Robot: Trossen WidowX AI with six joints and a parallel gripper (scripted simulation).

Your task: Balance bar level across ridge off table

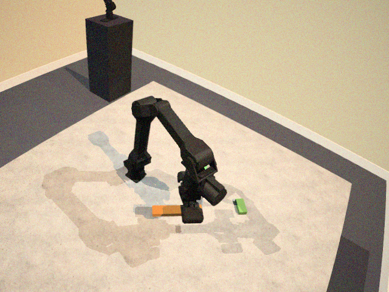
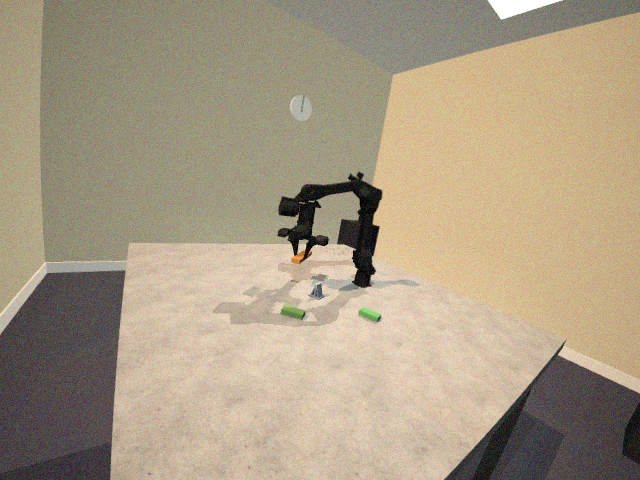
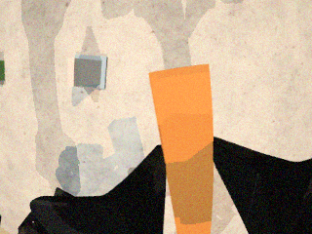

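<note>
The orange bar is 2 cm behind my gripper tip and 2 cm to the right of it.
</note>
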